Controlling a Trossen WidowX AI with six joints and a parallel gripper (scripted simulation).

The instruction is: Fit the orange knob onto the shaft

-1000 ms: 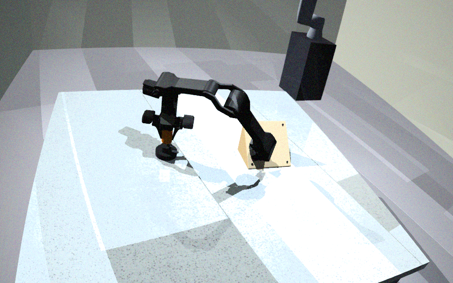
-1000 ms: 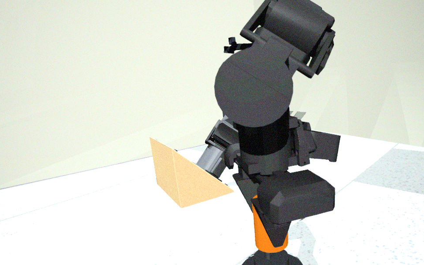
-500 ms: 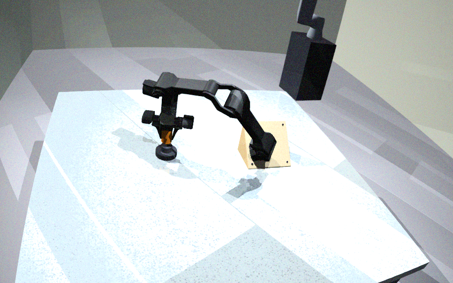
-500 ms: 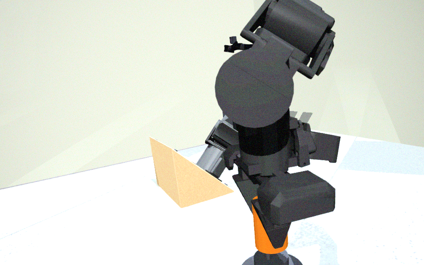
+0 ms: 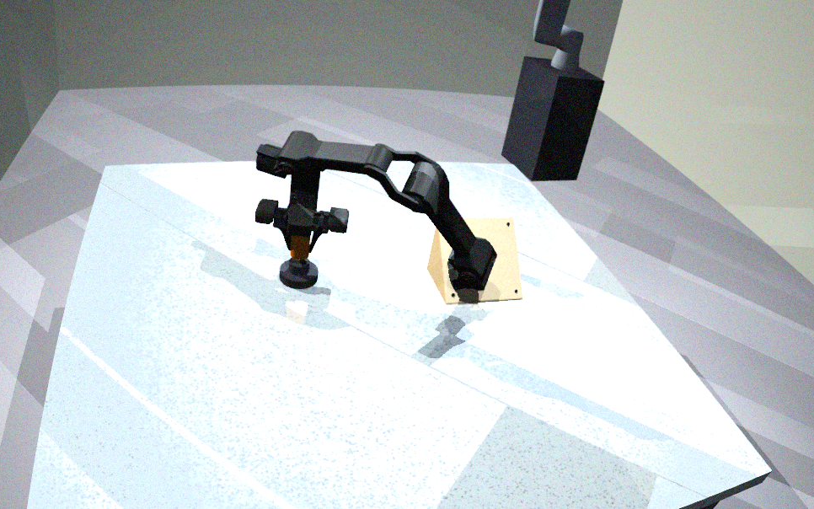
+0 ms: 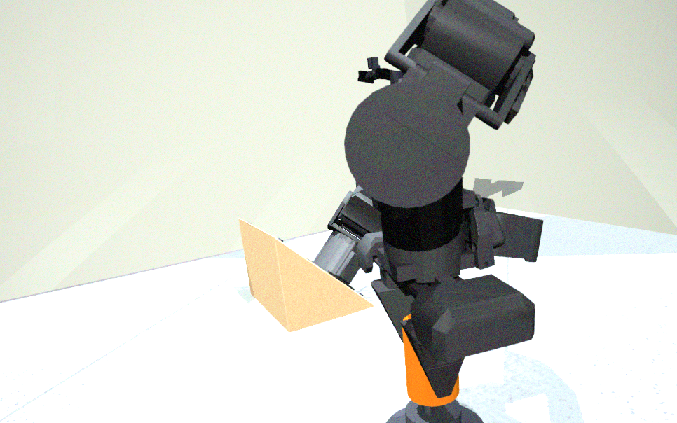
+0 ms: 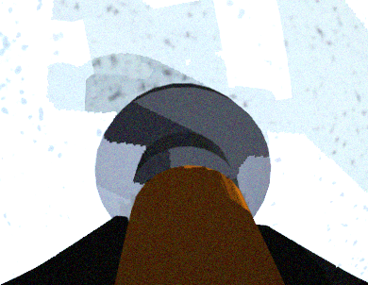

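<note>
My gripper tip is now 2 cm below the orange knob. From my gripper tip the other things lie so: round dark pedestal 4 cm below.
</note>
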